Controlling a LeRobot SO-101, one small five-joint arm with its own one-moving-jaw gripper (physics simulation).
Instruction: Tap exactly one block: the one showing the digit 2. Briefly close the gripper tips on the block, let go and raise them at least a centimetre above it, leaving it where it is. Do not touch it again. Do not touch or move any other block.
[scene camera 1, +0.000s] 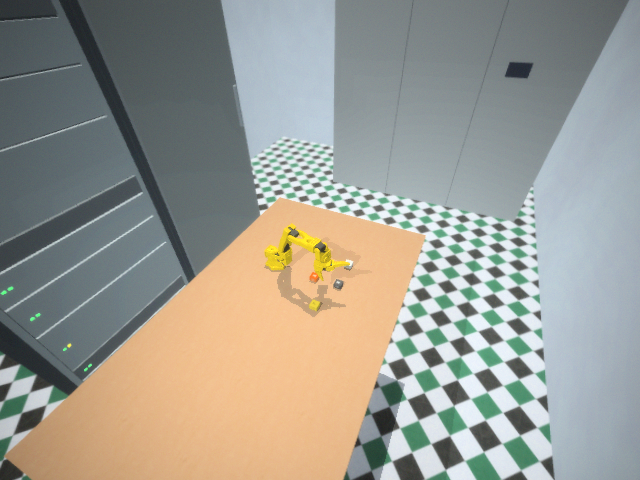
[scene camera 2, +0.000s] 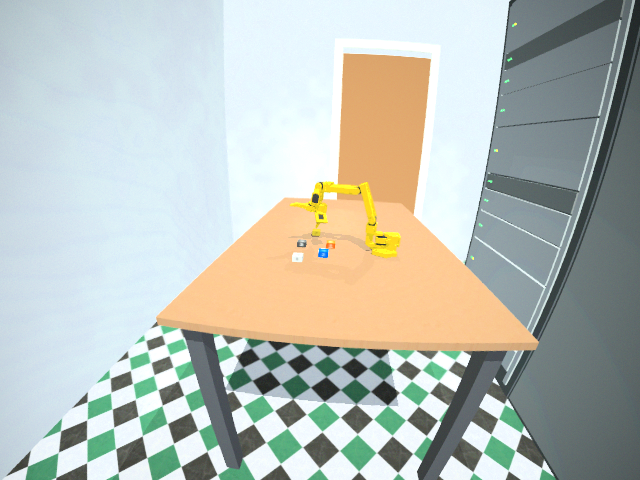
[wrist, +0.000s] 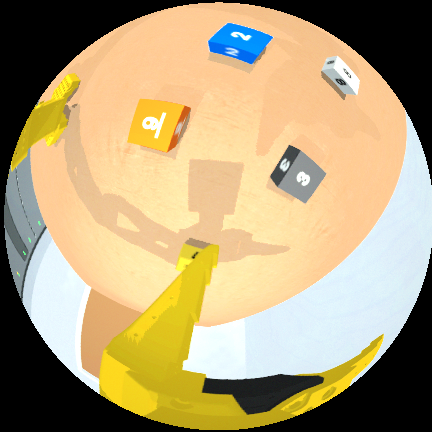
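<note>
The blue block showing the digit 2 (scene camera 2: 323, 253) (wrist: 240, 39) sits flat on the table, near the top of the wrist view; in scene camera 1 it is hidden behind the arm. My gripper (scene camera 1: 335, 271) (scene camera 2: 303, 217) (wrist: 298, 292) is fully open and empty, the moving jaw swung far out to the side. The fixed jaw points down above the table, on the far side of the grey block from the blue block as scene camera 2 sees it. Its tip is well apart from the blue block and partly covers the yellow block in the wrist view.
An orange block with an underlined digit (scene camera 1: 313, 277) (scene camera 2: 330, 244) (wrist: 155, 125), a grey 3 block (scene camera 1: 338, 284) (scene camera 2: 301, 243) (wrist: 304, 177), a white 8 block (scene camera 1: 349, 264) (scene camera 2: 297, 257) (wrist: 342, 76) and a yellow block (scene camera 1: 315, 305) (wrist: 186, 256) stand on the table (scene camera 1: 206, 372) (scene camera 2: 336, 304).
</note>
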